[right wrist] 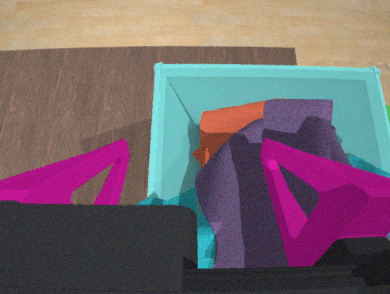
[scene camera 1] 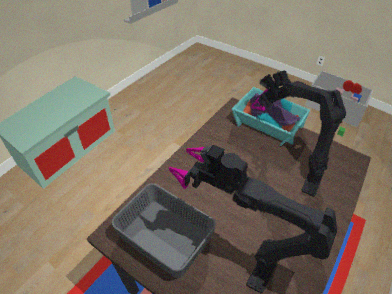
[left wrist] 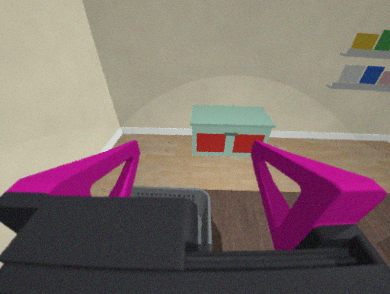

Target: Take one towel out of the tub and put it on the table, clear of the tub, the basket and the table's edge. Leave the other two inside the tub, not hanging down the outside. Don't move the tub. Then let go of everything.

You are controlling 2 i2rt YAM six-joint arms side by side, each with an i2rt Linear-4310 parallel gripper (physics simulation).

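The turquoise tub stands on the table. The purple towel lies uppermost inside. The orange towel shows beneath it. The teal towel lies below, and part of it reaches the tub's left rim in the right wrist view. My right gripper is open and empty at the tub; in its wrist view one finger overlaps the purple towel, the other appears left of the tub wall. My left gripper is open and empty, above the table edge near the basket.
A grey basket stands at the table's near left in scene camera 1, empty but for shadow. A green cabinet stands on the floor beyond the table. A grey bin with toys stands behind the right arm.
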